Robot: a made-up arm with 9 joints. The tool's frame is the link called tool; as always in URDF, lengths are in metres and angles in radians. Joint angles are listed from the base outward. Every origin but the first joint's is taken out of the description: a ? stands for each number. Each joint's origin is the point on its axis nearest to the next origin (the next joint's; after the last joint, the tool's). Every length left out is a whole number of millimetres.
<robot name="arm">
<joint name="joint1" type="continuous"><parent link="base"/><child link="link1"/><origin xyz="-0.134 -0.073 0.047" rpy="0.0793 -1.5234 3.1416"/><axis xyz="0 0 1"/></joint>
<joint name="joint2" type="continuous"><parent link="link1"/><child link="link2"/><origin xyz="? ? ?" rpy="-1.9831 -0.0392 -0.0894"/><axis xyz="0 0 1"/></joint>
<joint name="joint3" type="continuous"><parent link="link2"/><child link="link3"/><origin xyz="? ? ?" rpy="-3.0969 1.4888 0.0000"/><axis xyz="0 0 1"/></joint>
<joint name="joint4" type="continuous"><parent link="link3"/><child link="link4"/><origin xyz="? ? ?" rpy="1.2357 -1.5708 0.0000"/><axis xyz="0 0 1"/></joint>
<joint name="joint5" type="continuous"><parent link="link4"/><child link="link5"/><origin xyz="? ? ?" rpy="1.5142 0.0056 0.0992"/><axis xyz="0 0 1"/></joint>
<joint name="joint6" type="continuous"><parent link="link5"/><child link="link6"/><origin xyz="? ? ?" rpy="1.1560 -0.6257 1.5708"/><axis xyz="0 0 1"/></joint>
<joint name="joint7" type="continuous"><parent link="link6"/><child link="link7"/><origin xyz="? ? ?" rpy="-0.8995 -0.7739 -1.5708"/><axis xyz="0 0 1"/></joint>
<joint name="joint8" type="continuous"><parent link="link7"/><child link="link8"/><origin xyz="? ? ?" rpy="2.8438 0.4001 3.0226"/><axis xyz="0 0 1"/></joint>
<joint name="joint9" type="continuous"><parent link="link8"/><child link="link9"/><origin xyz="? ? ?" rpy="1.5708 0.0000 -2.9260"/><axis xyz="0 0 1"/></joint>
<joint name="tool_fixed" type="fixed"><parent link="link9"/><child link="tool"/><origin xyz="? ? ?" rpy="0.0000 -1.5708 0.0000"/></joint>
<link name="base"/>
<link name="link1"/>
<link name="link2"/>
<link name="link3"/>
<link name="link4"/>
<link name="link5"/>
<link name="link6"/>
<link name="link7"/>
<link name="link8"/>
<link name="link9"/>
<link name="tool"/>
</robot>
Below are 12 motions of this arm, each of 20 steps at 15 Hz.
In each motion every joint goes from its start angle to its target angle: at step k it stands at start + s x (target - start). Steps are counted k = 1, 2, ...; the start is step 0. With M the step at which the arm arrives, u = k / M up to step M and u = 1 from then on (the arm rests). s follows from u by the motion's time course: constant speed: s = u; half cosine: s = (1 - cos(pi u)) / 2; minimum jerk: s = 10 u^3 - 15 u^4 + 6 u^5.
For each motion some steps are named. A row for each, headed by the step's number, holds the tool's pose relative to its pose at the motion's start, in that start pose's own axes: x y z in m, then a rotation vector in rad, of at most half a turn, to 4 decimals.
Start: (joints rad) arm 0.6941 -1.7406 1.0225 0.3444 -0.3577 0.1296 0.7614 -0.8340 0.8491
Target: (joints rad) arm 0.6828 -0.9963 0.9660 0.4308 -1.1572 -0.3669 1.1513 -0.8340 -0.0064
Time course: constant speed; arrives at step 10
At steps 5, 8, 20:
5: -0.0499 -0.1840 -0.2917 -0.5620 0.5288 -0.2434
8: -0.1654 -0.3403 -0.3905 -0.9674 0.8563 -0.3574
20: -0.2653 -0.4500 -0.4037 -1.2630 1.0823 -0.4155

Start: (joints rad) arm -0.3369 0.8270 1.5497 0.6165 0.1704 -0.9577 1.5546 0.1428 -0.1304
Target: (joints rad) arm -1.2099 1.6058 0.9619 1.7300 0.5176 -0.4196 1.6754 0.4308 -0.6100
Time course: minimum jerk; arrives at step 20
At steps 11, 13, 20:
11: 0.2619 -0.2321 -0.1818 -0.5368 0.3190 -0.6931
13: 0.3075 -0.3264 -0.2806 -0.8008 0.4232 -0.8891
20: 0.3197 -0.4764 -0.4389 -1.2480 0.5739 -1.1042

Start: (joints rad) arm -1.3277 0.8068 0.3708 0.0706 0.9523 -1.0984 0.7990 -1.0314 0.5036
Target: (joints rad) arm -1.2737 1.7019 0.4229 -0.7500 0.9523 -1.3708 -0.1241 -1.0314 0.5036
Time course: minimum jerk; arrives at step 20
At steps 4, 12, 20:
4: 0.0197 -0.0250 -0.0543 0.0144 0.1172 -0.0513
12: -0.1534 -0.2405 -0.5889 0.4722 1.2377 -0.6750
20: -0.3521 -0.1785 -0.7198 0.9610 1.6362 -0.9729

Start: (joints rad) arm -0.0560 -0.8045 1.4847 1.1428 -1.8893 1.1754 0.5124 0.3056 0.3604
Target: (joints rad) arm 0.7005 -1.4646 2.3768 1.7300 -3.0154 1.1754 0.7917 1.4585 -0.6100
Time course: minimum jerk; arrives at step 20
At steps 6, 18, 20:
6: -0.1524 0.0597 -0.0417 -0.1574 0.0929 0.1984
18: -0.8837 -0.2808 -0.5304 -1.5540 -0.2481 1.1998
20: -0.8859 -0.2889 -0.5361 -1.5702 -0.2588 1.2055

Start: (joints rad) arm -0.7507 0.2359 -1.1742 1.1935 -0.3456 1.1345 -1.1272 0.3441 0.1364
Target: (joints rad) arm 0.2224 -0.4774 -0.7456 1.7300 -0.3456 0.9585 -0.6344 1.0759 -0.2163
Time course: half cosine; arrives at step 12
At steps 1, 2, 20:
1: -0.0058 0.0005 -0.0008 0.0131 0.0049 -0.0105
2: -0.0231 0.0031 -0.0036 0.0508 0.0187 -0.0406
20: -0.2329 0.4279 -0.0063 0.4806 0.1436 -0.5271

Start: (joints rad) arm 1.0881 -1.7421 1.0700 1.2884 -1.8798 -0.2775 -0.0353 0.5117 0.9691
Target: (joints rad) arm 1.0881 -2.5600 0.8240 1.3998 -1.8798 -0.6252 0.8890 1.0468 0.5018
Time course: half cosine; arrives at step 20
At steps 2, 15, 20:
2: -0.0029 0.0035 -0.0121 -0.0252 0.0023 0.0019
15: -0.0494 -0.0554 -0.3687 -0.8014 0.1778 -0.0051
20: -0.0500 -0.0915 -0.4123 -0.9214 0.2247 -0.0234

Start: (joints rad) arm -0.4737 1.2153 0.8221 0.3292 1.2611 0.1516 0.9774 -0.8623 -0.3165
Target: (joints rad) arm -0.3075 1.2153 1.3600 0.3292 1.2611 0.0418 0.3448 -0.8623 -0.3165
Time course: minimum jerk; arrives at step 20
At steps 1, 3, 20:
1: -0.0001 0.0003 0.0003 0.0002 -0.0001 0.0008
3: -0.0027 0.0071 0.0072 0.0055 -0.0032 0.0183
20: -0.2511 0.2585 0.2213 -0.0036 -0.1505 0.7112

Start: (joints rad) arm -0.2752 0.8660 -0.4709 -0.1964 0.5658 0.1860 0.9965 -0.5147 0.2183
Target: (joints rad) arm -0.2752 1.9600 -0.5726 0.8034 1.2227 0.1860 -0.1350 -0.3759 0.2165
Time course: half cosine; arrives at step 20
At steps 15, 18, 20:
15: 0.2397 -0.7822 -0.3377 -0.6745 0.8951 -1.3155
18: 0.1709 -0.8920 -0.3173 -0.7612 0.9982 -1.5234
20: 0.1554 -0.9117 -0.3106 -0.7783 1.0176 -1.5660

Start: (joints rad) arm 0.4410 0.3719 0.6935 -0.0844 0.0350 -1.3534 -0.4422 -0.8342 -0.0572
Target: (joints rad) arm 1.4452 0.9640 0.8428 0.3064 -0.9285 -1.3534 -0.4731 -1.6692 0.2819
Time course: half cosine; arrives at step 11
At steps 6, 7, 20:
6: 0.0333 -0.2536 -0.0581 0.3182 -0.3093 -0.5455
7: -0.0099 -0.2956 -0.0694 0.3317 -0.4448 -0.6789
20: -0.1477 -0.3302 -0.0854 0.2801 -0.8087 -0.9141

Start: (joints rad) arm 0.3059 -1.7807 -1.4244 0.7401 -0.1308 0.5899 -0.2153 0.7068 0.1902
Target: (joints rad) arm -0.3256 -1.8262 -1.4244 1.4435 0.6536 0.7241 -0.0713 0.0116 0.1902
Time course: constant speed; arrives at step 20
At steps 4, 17, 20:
4: -0.0842 -0.1660 0.0034 0.3258 -0.2187 0.1065
17: -0.2267 -0.6445 -0.4759 1.4815 -0.8846 -0.1027
20: -0.2370 -0.6653 -0.6654 1.7402 -0.9903 -0.2841

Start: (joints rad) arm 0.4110 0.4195 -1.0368 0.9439 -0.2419 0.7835 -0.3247 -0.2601 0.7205
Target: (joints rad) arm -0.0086 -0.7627 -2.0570 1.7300 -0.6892 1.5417 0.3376 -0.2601 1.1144
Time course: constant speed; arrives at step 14
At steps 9, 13, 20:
9: -0.1178 0.1397 -0.1954 -0.3680 -0.1702 0.2852
13: -0.1722 0.1363 -0.3647 -0.6040 -0.3065 0.4087
20: -0.1793 0.1251 -0.4098 -0.6653 -0.3414 0.4370

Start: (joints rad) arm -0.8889 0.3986 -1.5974 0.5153 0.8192 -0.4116 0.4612 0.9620 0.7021
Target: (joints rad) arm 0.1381 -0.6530 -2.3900 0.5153 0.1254 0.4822 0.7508 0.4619 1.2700
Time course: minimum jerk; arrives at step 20
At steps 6, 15, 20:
6: 0.2389 0.0962 0.0273 0.0766 -0.0002 -0.2719
15: 1.2618 -0.2819 -0.1368 -0.1702 -0.1054 -1.5217
20: 1.3247 -0.4152 -0.1935 -0.2657 -0.0564 -1.6594

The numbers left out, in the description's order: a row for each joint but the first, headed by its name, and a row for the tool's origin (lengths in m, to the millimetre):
joint2: 0.199 -0.338 0.000
joint3: -0.095 0.102 0.000
joint4: 0.079 0.176 0.000
joint5: -0.027 0.210 0.000
joint6: -0.259 0.125 0.000
joint7: -0.047 -0.071 0.000
joint8: -0.257 0.101 0.000
joint9: -0.037 0.105 0.000
tool: -0.097 0.095 0.000

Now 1 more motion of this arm.
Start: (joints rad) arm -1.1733 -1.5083 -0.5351 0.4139 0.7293 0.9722 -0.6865 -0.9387 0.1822
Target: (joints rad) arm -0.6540 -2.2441 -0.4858 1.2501 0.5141 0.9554 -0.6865 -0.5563 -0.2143
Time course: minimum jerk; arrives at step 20
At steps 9, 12, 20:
9: 0.1037 -0.0335 -0.0827 0.1228 0.2034 0.0692
12: 0.1721 -0.0234 -0.1575 0.2191 0.3609 0.1957
20: 0.2371 0.0355 -0.2501 0.3279 0.5355 0.4322

